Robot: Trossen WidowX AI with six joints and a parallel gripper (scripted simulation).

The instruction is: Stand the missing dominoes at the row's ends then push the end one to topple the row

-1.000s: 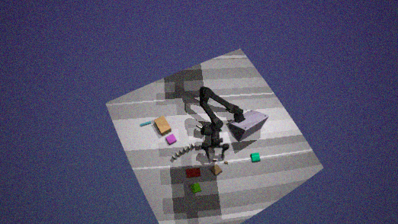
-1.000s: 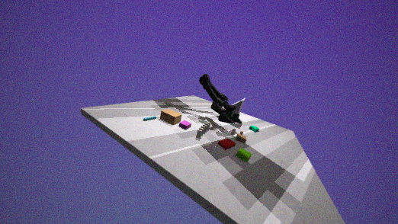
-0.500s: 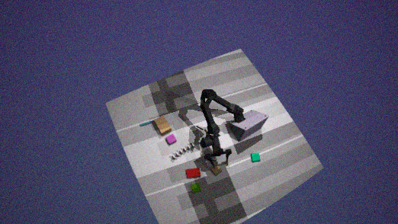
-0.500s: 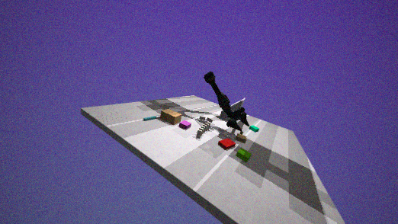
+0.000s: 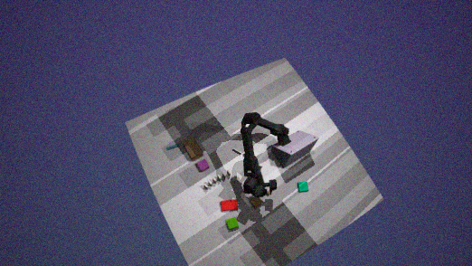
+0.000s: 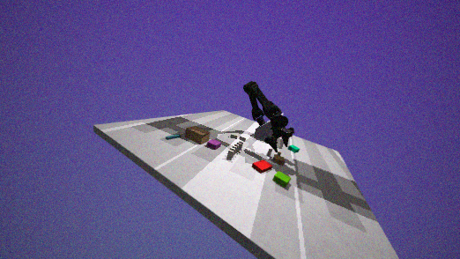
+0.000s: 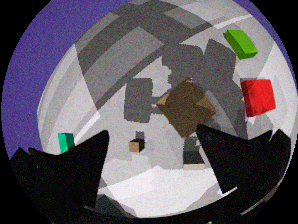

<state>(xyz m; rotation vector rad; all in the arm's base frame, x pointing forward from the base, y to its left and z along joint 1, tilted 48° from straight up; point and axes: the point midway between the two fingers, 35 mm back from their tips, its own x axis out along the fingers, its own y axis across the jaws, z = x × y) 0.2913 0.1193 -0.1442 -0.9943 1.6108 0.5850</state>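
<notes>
My gripper tip is now 50 mm above the tan block and 40 mm short of it. The rest, counted from my gripper tip: tiny cube (50 mm below, 50 mm behind); red block (190 mm ahead, 60 mm to the right, 60 mm below); teal-green block (260 mm behind, 80 mm to the left, 50 mm below).
</notes>
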